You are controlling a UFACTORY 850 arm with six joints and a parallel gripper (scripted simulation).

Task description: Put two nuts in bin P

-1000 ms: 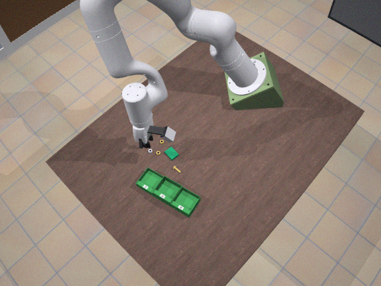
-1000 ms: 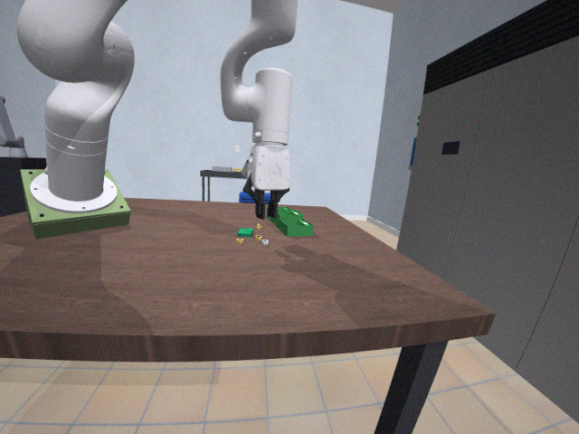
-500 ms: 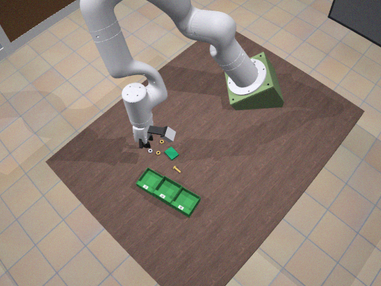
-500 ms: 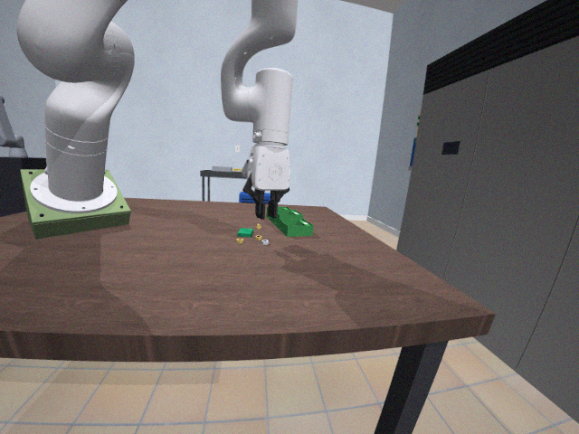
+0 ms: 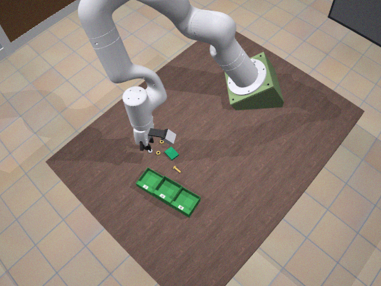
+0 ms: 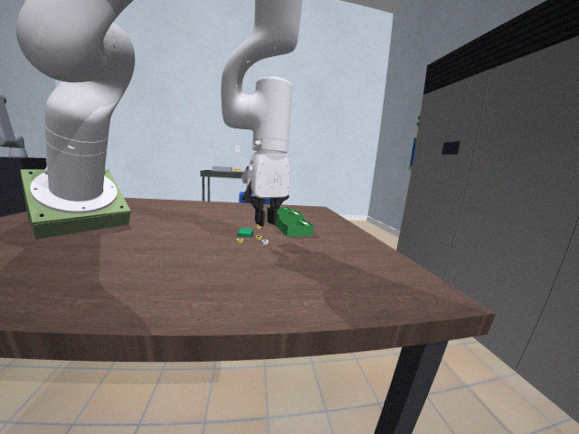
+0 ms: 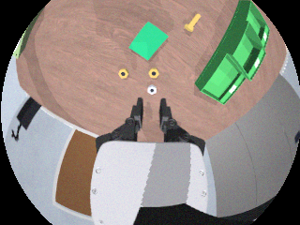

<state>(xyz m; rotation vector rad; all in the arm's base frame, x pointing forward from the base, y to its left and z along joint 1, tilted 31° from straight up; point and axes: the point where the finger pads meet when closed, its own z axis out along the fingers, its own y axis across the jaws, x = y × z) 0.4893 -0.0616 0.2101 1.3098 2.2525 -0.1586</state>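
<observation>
The grey nut is 7 cm below my hand. Also, from my hand: green three-compartment bin (19 cm to the left, 10 cm ahead, 5 cm below); then green block (8 cm to the left, 7 cm below, 5 cm behind); then yellow bolt (14 cm to the left, 7 cm below).
</observation>
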